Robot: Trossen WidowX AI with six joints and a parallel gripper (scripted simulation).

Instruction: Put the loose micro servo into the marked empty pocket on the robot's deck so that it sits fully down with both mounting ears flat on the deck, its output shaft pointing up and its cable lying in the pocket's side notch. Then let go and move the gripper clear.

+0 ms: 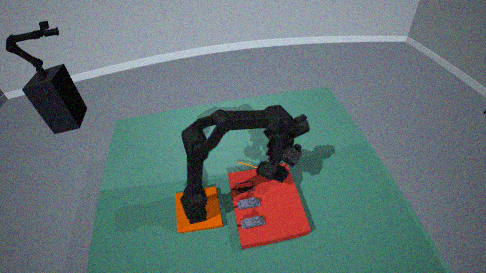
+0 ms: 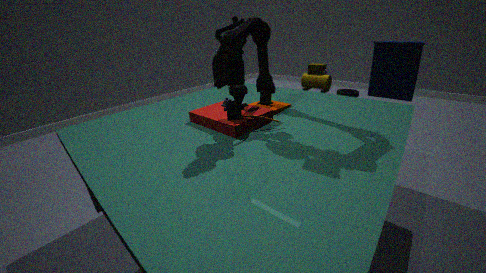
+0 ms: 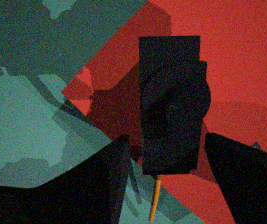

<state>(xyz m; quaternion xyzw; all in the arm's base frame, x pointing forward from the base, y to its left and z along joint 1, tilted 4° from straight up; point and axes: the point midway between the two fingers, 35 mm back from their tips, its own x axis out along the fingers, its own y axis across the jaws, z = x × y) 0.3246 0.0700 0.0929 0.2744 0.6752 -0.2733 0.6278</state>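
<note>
Now: the red deck 2 cm behind my gripper tip, 10 cm to the right of it and 7 cm below it.
</note>
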